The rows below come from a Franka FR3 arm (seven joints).
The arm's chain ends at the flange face. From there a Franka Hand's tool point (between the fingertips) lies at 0.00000 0.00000 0.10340 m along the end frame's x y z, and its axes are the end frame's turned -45 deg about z.
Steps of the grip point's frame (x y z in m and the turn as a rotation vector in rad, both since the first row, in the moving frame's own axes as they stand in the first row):
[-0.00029 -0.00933 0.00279 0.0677 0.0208 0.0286]
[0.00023 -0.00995 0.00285 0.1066 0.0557 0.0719]
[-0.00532 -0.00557 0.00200 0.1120 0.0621 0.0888]
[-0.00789 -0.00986 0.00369 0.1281 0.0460 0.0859]
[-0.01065 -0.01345 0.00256 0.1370 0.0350 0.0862]
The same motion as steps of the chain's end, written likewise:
[-0.00347 0.00012 0.00305 0.0626 -0.0332 0.0286]
[-0.00359 0.00476 0.00360 0.1148 -0.0360 0.0719]
[-0.00463 0.01266 0.00285 0.1231 -0.0353 0.0888]
[-0.00712 0.01154 0.00465 0.1231 -0.0581 0.0859]
[-0.01016 0.01086 0.00359 0.1216 -0.0721 0.0862]

